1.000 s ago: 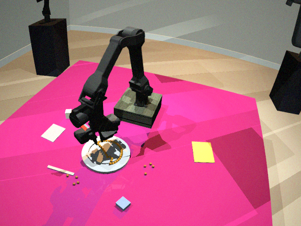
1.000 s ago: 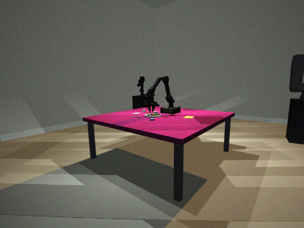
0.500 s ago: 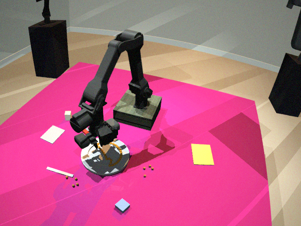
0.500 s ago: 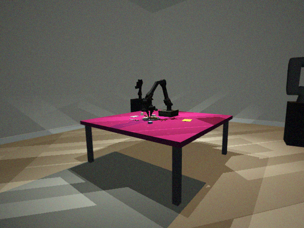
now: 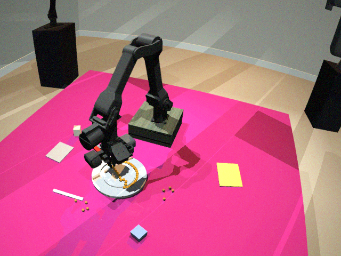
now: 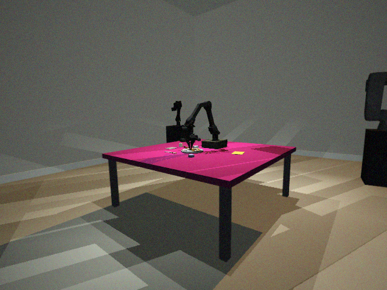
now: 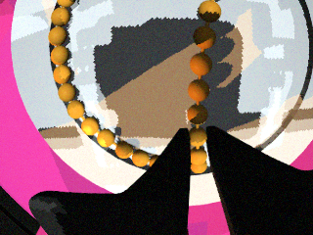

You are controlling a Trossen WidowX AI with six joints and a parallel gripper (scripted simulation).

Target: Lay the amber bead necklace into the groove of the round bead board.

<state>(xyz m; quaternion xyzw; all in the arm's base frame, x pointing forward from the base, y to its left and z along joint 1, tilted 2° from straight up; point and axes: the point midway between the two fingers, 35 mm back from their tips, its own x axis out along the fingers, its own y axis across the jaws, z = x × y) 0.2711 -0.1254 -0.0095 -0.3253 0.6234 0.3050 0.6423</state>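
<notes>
The round bead board is 20 mm ahead of my gripper tip, 30 mm to the left of it and 10 mm below it. From my gripper tip the other things lie so: white block (130 mm behind, 20 mm to the right); then red-handled tool (110 mm behind, 120 mm to the right, 10 mm below); then white strip (160 mm ahead, 120 mm to the right, 10 mm below).
</notes>
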